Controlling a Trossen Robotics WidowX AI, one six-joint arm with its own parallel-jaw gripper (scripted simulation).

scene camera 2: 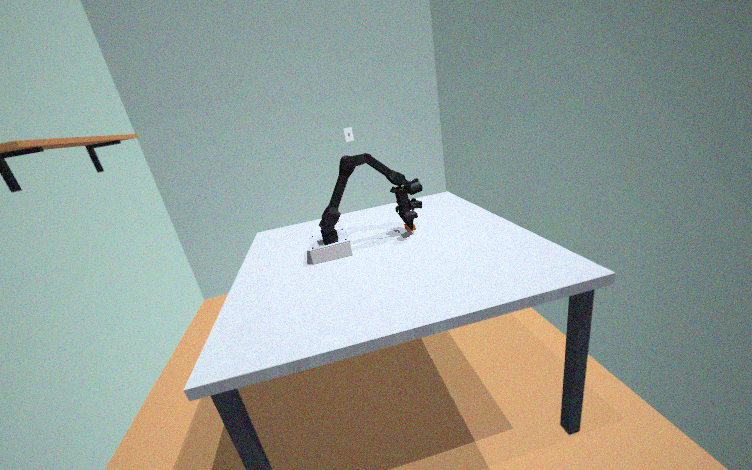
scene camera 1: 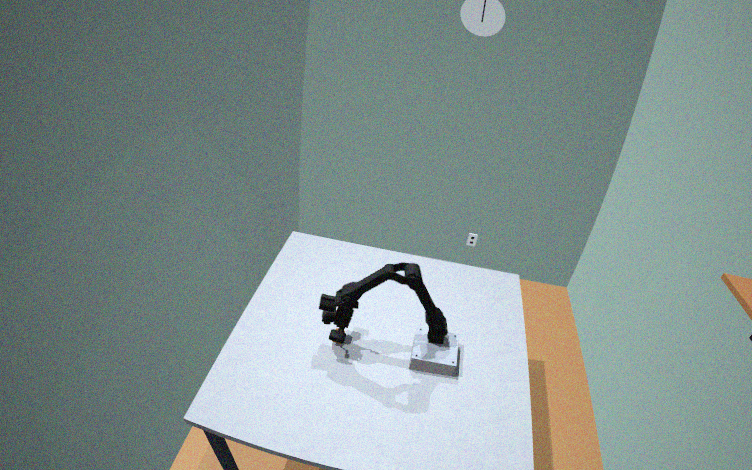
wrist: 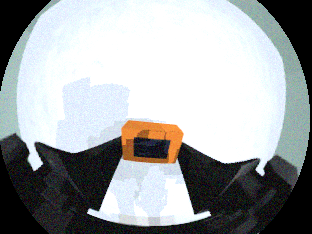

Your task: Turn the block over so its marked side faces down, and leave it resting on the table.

Labels:
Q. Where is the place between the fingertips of the gripper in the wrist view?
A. At 151,141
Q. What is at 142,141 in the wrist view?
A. A block.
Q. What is the gripper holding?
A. A block.

